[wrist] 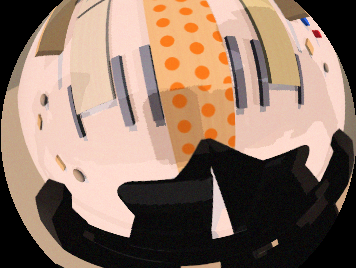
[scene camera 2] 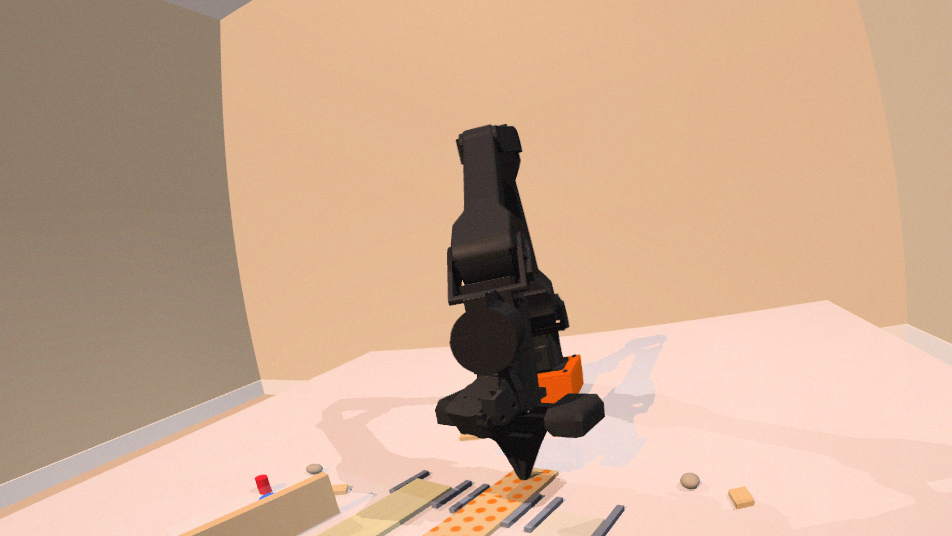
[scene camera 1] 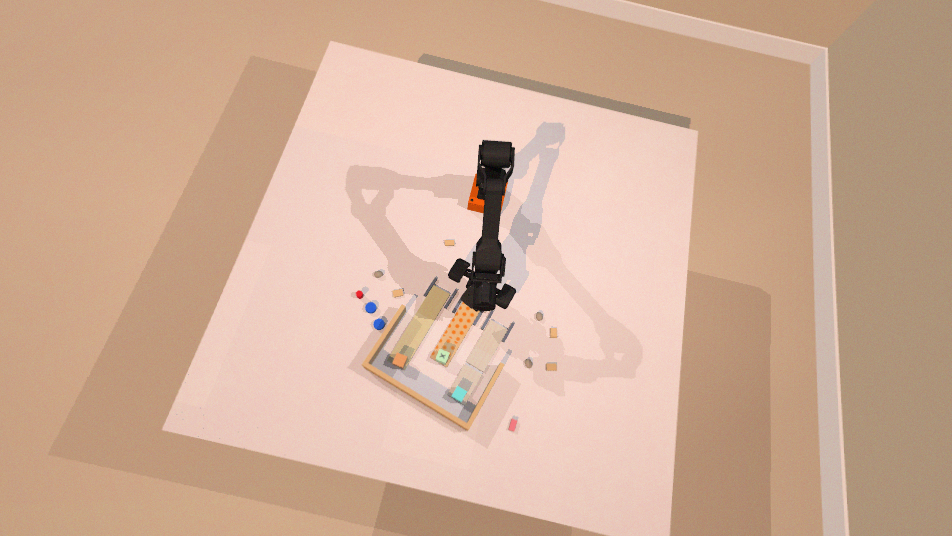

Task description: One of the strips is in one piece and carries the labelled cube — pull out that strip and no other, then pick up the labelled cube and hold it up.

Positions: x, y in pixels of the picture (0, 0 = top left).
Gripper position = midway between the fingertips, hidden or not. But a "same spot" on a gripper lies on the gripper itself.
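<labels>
My gripper: visible in scene camera 1 (479, 292), the wrist view, scene camera 2. Same spot on my gripper: (wrist: 170, 215) and (scene camera 2: 526, 430).
</labels>
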